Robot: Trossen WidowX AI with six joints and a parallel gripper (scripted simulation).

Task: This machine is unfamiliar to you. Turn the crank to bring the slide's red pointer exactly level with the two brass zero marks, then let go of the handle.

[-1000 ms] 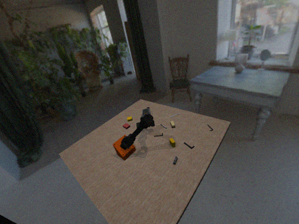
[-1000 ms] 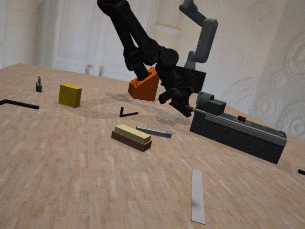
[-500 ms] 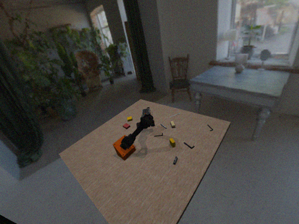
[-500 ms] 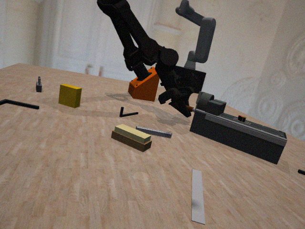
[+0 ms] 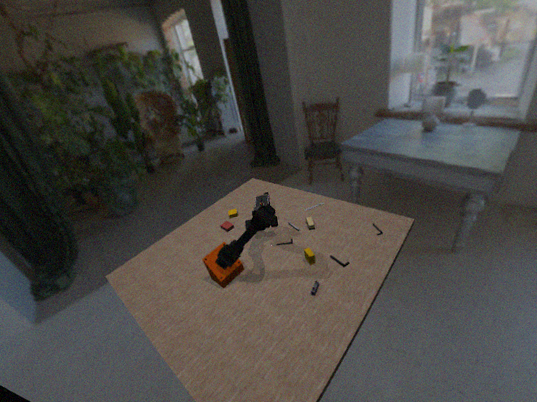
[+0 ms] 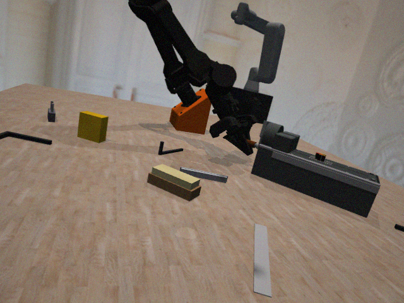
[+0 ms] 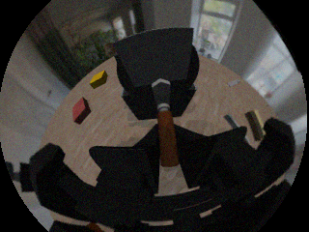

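My gripper tip is now 3 cm below the brown crank handle, 2 cm past it and 1 cm to the left of it. From my gripper tip the other things lie so: red pointer (13 cm ahead, 9 cm to the left, 5 cm above); then red block (24 cm to the left, 7 cm behind, 2 cm below); then grey bar (17 cm to the right, 8 cm ahead, 3 cm below).
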